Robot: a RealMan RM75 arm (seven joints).
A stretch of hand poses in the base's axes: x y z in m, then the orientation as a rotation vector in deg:
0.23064, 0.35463, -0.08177, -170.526, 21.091, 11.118
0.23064, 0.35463, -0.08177, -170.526, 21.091, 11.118
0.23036, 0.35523, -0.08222, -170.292, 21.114, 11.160
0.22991, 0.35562, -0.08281, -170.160, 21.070, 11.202
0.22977, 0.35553, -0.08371, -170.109, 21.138, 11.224
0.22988, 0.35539, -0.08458, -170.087, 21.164, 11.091
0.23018, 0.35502, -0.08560, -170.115, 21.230, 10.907
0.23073, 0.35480, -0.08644, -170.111, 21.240, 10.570
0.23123, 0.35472, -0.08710, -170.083, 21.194, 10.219
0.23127, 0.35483, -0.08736, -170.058, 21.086, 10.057
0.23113, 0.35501, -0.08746, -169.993, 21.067, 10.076
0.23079, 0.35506, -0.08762, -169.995, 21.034, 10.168
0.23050, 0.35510, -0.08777, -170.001, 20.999, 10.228
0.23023, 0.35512, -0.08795, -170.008, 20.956, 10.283
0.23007, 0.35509, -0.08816, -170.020, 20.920, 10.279
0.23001, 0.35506, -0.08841, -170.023, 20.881, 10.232
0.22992, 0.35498, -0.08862, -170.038, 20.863, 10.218
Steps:
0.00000, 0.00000, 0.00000, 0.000, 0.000, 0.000
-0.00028, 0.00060, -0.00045, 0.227, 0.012, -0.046
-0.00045, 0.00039, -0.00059, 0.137, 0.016, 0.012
-0.00014, -0.00009, -0.00090, 0.040, 0.015, -0.050
0.00011, -0.00014, -0.00087, 0.015, -0.088, -0.027
0.00030, -0.00037, -0.00102, -0.042, -0.116, -0.048
0.00055, -0.00022, -0.00084, -0.005, -0.224, -0.024
0.00050, -0.00008, -0.00066, 0.026, -0.238, 0.008
0.00004, 0.00011, -0.00026, 0.037, -0.116, 0.058
-0.00014, 0.00018, -0.00010, 0.067, 0.006, 0.004
-0.00034, 0.00005, -0.00016, 0.006, 0.059, 0.027
-0.00029, 0.00004, -0.00015, 0.001, 0.038, 0.027
-0.00027, 0.00002, -0.00018, 0.001, 0.034, 0.032
-0.00016, -0.00003, -0.00021, -0.006, -0.004, 0.025
-0.00006, -0.00003, -0.00025, 0.002, -0.033, 0.023
-0.00009, -0.00008, -0.00021, -0.012, -0.009, 0.013

